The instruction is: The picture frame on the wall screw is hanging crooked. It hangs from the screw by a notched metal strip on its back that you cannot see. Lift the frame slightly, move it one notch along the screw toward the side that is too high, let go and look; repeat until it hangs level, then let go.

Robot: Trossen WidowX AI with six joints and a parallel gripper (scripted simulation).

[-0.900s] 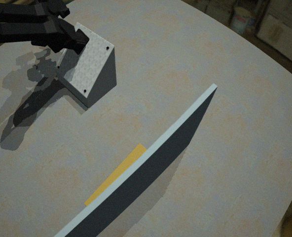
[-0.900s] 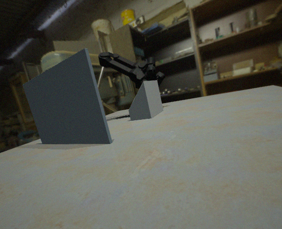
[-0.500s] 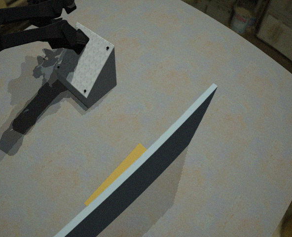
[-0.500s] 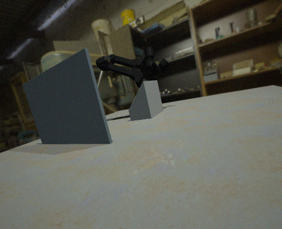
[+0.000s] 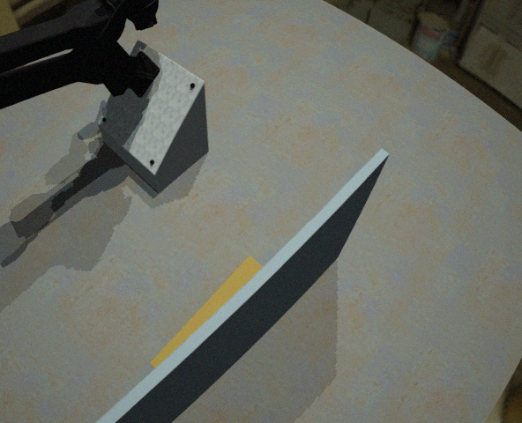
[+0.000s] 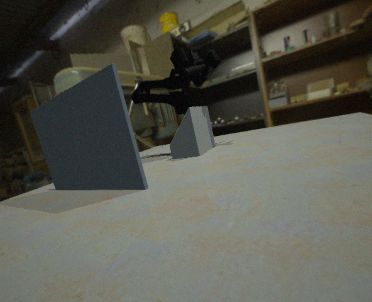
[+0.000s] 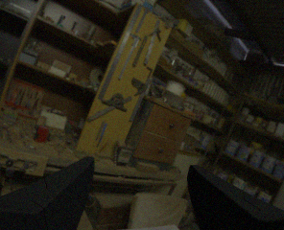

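My gripper tip is now 59 cm short of the picture frame, 24 cm to the left of it and 21 cm above it. From my gripper tip the other things lie so: panel (60 cm ahead, 23 cm to the right, 21 cm below).
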